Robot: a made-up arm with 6 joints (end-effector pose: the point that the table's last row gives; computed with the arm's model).
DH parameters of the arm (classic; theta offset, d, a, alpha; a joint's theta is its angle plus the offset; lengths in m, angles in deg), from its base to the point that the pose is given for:
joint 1: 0 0.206 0 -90
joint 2: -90 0 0.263 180
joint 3: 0 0 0 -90
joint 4: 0 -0.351 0 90
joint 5: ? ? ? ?
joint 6: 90 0 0 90
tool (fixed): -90 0 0 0
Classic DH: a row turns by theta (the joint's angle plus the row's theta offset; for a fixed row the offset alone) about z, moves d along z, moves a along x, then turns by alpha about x.
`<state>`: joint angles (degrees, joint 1 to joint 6).
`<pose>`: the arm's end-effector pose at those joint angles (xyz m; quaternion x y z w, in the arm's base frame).
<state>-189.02 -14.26 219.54 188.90 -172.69 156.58</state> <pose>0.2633 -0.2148 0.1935 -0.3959 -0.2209 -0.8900 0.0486</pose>
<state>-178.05 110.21 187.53 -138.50 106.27 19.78</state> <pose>-0.4310 -0.1443 0.4324 0.2935 0.8990 0.1495 0.2886</pose>
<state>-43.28 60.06 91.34 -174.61 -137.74 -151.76</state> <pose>0.5085 -0.2423 0.5056 -0.4060 -0.8862 -0.2232 0.0038</pose>
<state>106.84 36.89 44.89 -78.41 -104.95 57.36</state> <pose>-0.1200 0.5164 0.2974 0.1700 -0.2006 -0.9379 0.2264</pose>
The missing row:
joint 5: 0 0.173 0 -90
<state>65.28 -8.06 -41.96 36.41 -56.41 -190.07</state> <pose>0.2568 0.2249 0.3559 0.6492 0.2735 -0.4275 0.5665</pose>
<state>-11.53 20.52 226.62 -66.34 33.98 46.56</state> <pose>-0.3007 -0.0095 0.4402 -0.1106 0.8970 -0.2511 0.3466</pose>
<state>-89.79 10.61 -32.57 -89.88 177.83 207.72</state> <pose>0.0003 -0.1860 0.0982 -0.4181 -0.7110 0.1212 0.5522</pose>
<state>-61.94 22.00 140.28 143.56 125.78 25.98</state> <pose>0.0484 0.2051 0.7103 0.9000 -0.2226 -0.1936 0.3207</pose>
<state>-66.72 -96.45 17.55 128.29 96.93 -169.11</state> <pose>-0.1103 0.5275 0.4419 -0.2623 -0.0343 -0.1422 0.9538</pose>
